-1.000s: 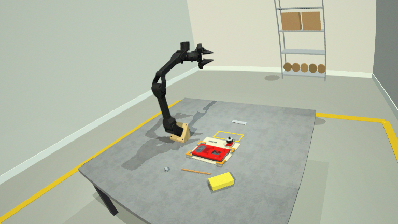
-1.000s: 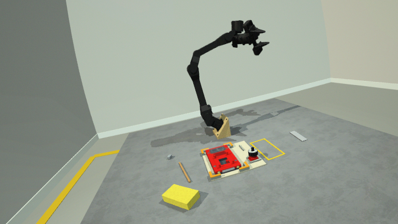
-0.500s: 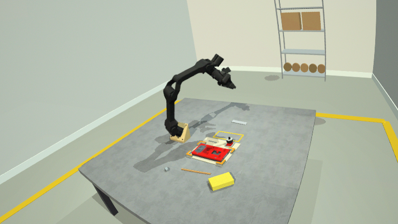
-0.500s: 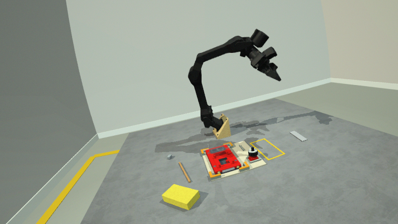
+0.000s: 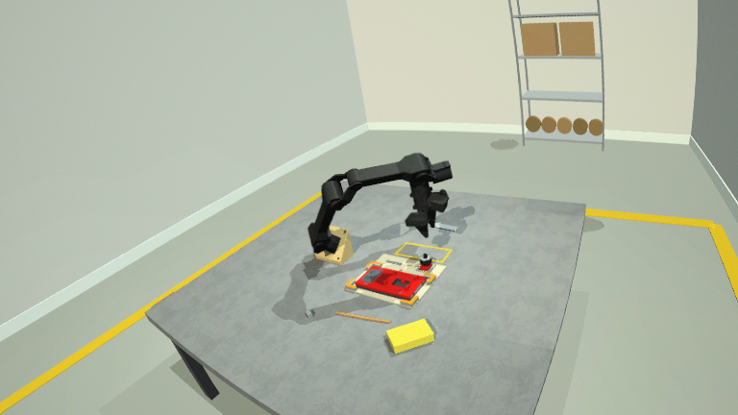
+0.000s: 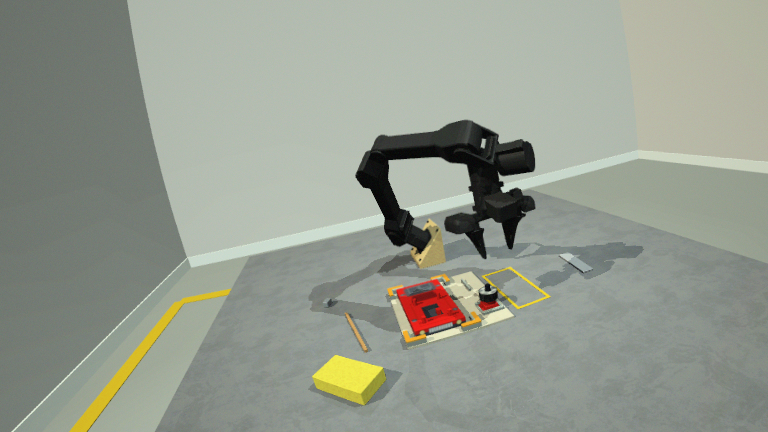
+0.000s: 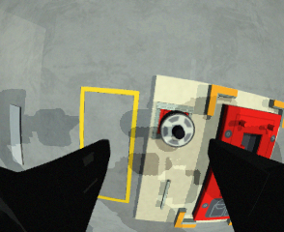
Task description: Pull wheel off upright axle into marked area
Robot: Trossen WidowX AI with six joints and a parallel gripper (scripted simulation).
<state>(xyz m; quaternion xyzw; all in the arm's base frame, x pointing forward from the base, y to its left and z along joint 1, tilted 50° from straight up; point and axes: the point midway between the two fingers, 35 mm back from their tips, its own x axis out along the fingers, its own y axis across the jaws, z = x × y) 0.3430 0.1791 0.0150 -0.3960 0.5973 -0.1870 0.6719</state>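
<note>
Right now the wheel is 9 cm below my gripper tip, 3 cm to the right of it and 1 cm behind it. Also, from my gripper tip: yellow sponge block (33 cm to the right, 14 cm ahead, 12 cm below); grey flat strip (25 cm to the left, 13 cm below, 10 cm behind); thin wooden stick (32 cm to the right, 13 cm below, 4 cm behind).
</note>
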